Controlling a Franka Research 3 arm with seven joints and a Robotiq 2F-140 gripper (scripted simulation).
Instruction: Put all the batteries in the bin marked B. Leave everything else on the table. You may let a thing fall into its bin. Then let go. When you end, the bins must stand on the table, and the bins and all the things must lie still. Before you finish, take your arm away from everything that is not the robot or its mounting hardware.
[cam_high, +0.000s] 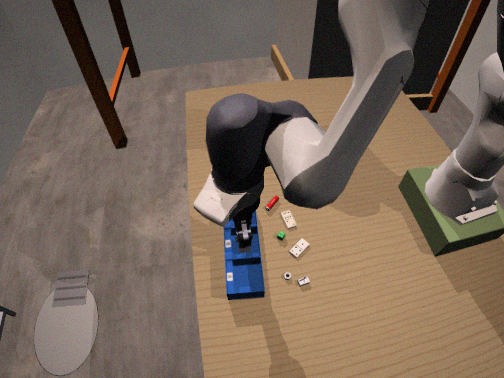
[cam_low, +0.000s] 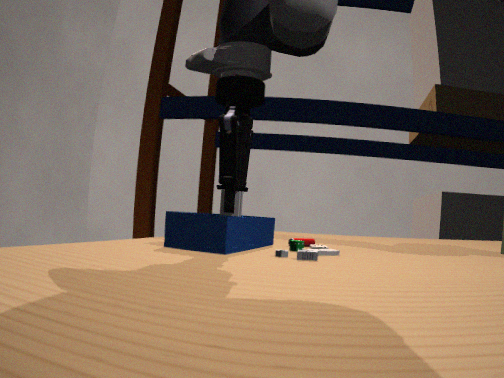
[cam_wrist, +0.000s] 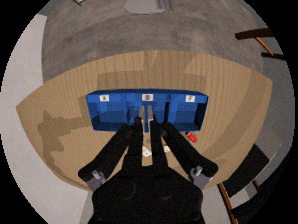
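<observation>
The blue bin is 1 cm ahead of my hand and 3 cm below it. Also, from my hand: grey ring: 10 cm behind, 8 cm to the left, 5 cm below; red battery: 8 cm behind, 14 cm to the right, 4 cm below; green cube: 9 cm behind, 3 cm to the right, 4 cm below.
</observation>
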